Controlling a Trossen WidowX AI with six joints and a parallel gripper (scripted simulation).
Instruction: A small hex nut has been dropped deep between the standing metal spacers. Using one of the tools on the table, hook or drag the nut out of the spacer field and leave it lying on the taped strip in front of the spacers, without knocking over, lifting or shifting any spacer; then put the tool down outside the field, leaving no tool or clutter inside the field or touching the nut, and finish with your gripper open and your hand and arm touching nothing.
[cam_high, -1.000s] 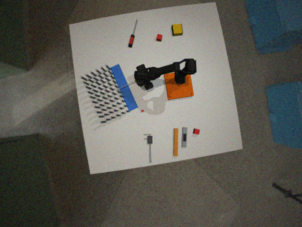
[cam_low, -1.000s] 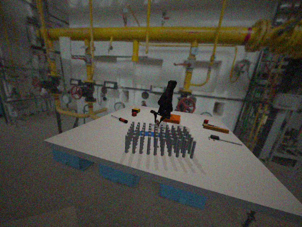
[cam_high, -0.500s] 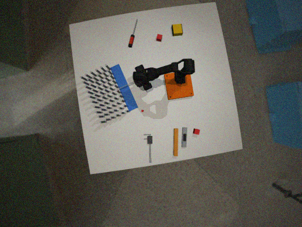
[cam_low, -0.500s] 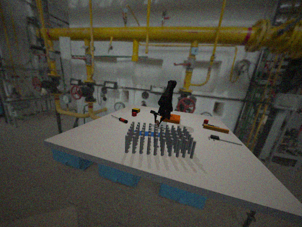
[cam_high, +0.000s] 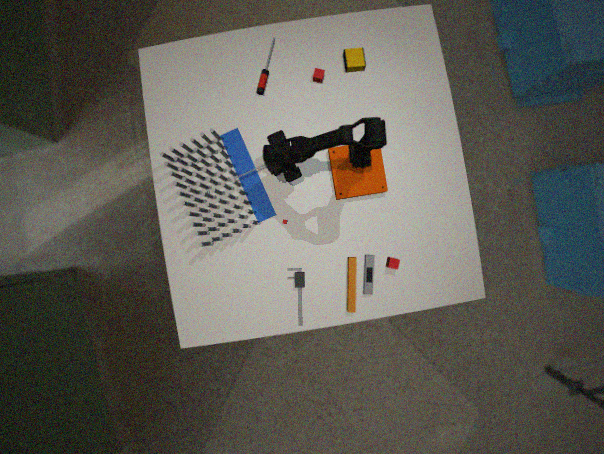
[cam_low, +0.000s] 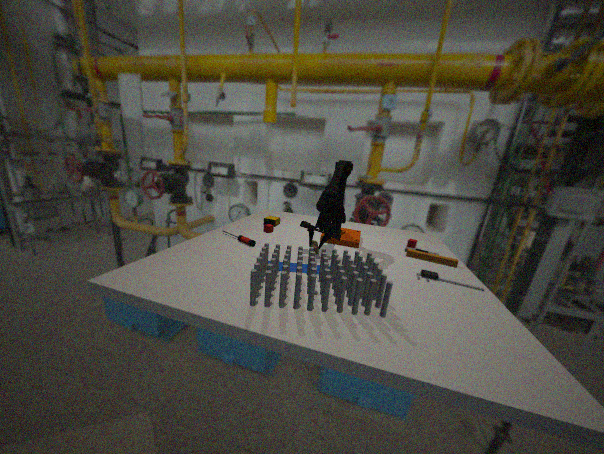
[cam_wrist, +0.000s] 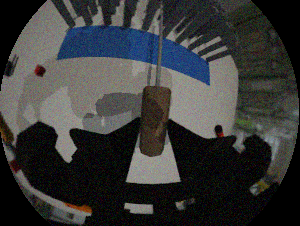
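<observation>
My gripper tip is 140 mm short of the blue taped strip, 40 mm to the right of it and 40 mm above it. From my gripper tip the other things lie so: tiny red piece (250 mm to the left, 30 mm below, 10 mm ahead); yellow block (370 mm to the right, 370 mm behind, 10 mm below); brown-handled tool (100 mm ahead, 30 mm to the left).
</observation>
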